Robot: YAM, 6 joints.
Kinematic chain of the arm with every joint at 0, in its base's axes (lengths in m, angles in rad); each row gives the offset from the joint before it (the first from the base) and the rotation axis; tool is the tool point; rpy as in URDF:
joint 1: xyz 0 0 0.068 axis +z
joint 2: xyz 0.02 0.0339 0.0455 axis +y
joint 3: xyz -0.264 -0.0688 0 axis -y
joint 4: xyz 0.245 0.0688 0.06 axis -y
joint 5: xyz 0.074 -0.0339 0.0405 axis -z
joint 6: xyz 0.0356 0 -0.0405 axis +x
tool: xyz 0 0 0 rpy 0 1.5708 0
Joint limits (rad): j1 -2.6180..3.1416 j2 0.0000..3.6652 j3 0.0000..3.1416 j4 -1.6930..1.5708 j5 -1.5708..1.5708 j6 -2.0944..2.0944
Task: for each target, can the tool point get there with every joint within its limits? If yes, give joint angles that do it. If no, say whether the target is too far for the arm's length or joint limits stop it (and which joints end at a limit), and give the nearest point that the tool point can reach.
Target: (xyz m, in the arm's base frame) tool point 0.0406 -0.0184 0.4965
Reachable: yes | joints 0.1663 0.6417 1.4340 -0.7077 0.7738 1.5260
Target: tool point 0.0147 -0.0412 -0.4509
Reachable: no: joint limits stop it (at a limit: joint 2) | nearest point 0.0315 -0.0882 -0.3455 | short by 0.117 m
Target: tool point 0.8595 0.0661 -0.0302
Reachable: no: too far | nearest point 0.6350 0.0488 0.0082 | short by 0.228 m
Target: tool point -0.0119 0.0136 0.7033
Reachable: yes | joints -0.8695 1.1372 2.3620 -0.0892 0.0081 -1.2294
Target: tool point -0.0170 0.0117 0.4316
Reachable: yes | joints 2.5801 0.2797 0.9482 -0.2323 0.0246 -0.3900
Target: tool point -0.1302 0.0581 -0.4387
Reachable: no: joint limits stop it (at a limit: joint 2) | nearest point -0.1462 0.0652 -0.3693 | short by 0.072 m
